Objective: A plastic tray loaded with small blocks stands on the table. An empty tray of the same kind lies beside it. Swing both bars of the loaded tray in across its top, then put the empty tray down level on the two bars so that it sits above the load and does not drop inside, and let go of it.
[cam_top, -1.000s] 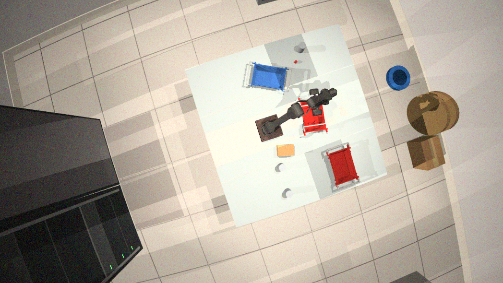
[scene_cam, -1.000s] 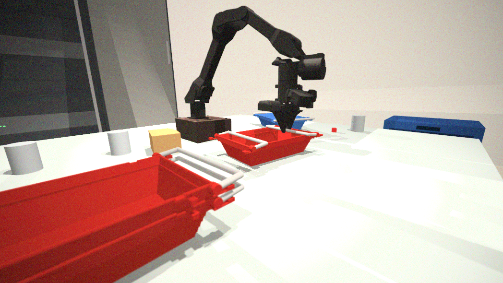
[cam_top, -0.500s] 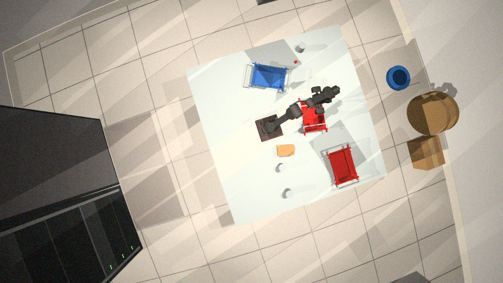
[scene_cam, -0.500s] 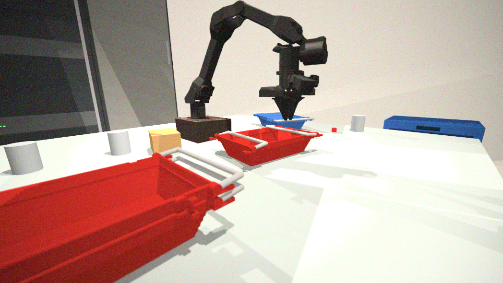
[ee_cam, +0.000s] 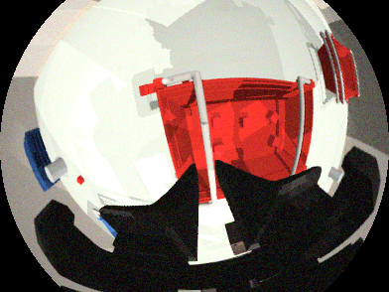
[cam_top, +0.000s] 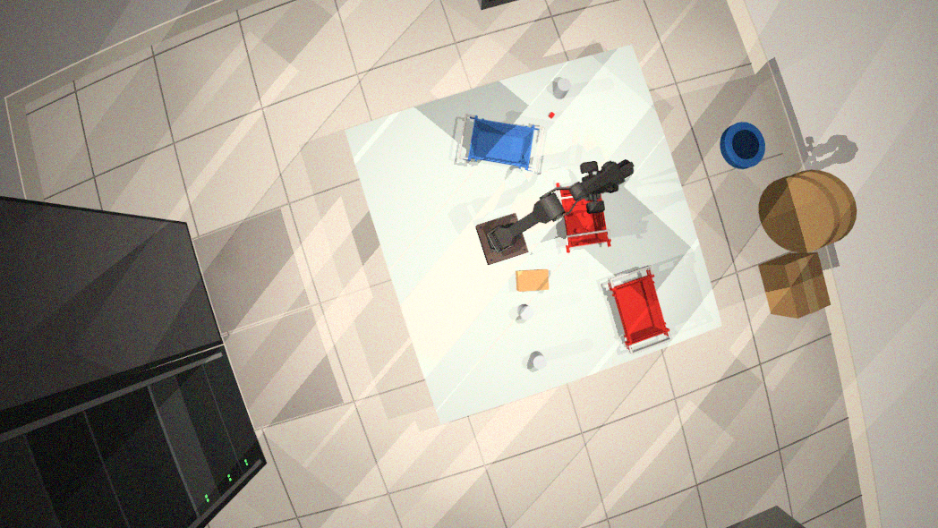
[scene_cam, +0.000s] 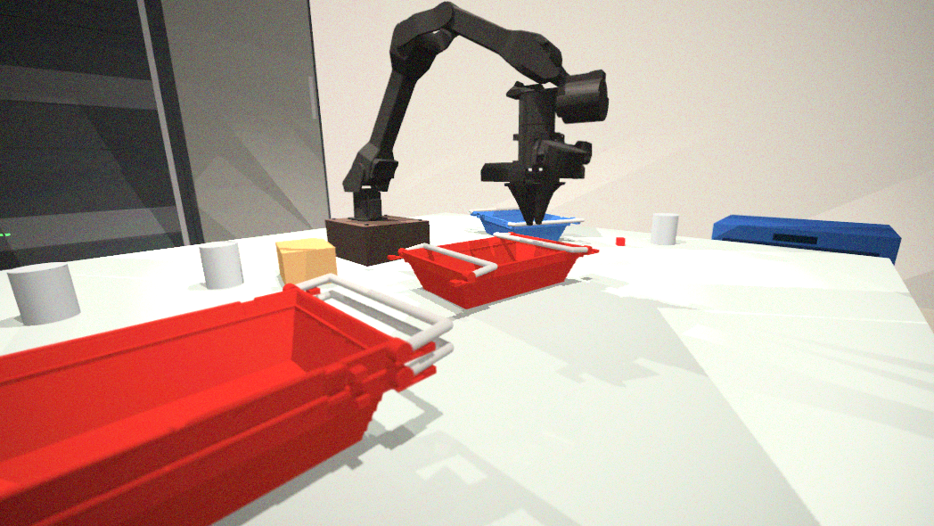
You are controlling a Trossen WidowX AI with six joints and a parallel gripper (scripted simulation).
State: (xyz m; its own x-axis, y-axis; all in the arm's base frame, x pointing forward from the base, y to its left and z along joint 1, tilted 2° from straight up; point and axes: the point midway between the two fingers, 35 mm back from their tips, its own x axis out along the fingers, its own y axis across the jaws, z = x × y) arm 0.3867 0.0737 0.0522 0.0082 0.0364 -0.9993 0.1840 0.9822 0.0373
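Right now the blue tray is 300 mm to the left of my gripper tip, 240 mm behind it and 40 mm below it. The rest, counted from my gripper tip: tan block: 300 mm behind, 260 mm to the right, 60 mm below; then red cube: 360 mm to the left, 80 mm below, 10 mm ahead.
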